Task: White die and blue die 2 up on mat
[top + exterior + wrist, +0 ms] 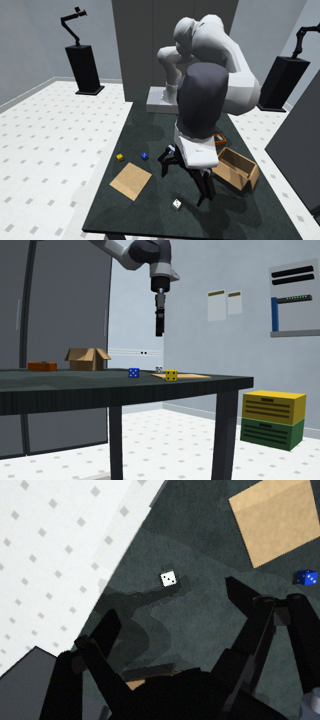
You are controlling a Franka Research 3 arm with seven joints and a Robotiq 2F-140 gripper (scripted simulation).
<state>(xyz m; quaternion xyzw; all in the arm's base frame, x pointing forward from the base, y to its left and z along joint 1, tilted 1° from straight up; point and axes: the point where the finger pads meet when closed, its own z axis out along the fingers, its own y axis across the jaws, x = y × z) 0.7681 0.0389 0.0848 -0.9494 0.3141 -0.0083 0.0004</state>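
Now: hand 14 cm above the white die. Also, from my hand: tan mat 9 cm behind, 21 cm to the right, 15 cm below; blue die 22 cm behind, 17 cm to the right, 14 cm below; cardboard box 18 cm behind, 27 cm to the left, 11 cm below.
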